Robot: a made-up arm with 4 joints.
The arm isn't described. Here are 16 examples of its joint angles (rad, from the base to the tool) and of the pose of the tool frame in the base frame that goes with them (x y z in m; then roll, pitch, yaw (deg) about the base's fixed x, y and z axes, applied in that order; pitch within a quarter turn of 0, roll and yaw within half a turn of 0).
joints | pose
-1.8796 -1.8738 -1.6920 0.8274 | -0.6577 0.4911 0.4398 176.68 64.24 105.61
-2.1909 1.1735 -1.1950 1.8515 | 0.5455 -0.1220 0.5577 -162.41 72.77 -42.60
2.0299 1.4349 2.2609 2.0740 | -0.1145 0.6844 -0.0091 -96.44 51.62 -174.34
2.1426 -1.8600 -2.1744 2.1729 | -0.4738 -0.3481 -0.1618 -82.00 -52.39 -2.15
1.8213 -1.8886 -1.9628 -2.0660 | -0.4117 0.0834 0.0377 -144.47 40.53 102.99
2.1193 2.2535 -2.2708 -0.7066 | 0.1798 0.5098 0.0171 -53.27 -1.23 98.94
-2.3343 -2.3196 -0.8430 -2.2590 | -0.5356 -0.0083 0.5592 -106.57 -29.77 21.30
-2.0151 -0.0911 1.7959 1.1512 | 0.4646 0.1938 0.3568 -26.47 -61.06 28.76
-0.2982 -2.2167 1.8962 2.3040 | -0.3507 -0.4159 0.7166 -152.76 9.63 -53.06
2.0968 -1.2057 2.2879 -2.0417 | -0.0177 0.1894 -0.2225 -104.02 -43.52 -167.93
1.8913 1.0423 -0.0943 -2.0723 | 0.2993 -0.0033 -0.4598 74.20 4.04 177.14
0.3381 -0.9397 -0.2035 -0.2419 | 0.0008 -0.6470 0.1298 15.29 -36.36 -18.82
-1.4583 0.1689 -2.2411 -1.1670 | 0.0029 0.3479 0.4406 123.43 -50.52 40.52
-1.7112 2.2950 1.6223 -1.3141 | -0.1068 0.0267 0.4762 22.23 67.70 -110.18
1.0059 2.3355 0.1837 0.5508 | -0.4083 0.0014 -0.5167 107.45 36.91 105.87
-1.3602 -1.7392 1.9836 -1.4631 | -0.1132 -0.0576 0.4404 49.96 61.93 150.93
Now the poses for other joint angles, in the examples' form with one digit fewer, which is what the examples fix.
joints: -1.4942 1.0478 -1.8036 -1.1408
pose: 0.281 0.144 0.505 157.6 -59.6 -39.7
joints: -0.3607 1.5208 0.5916 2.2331
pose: 0.245 -0.819 -0.112 -24.3 -49.5 -16.4
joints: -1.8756 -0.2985 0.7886 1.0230
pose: 0.421 0.317 0.509 -69.8 -21.0 69.9
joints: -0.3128 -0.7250 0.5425 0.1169
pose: 0.204 -0.359 0.420 8.6 -45.8 14.0
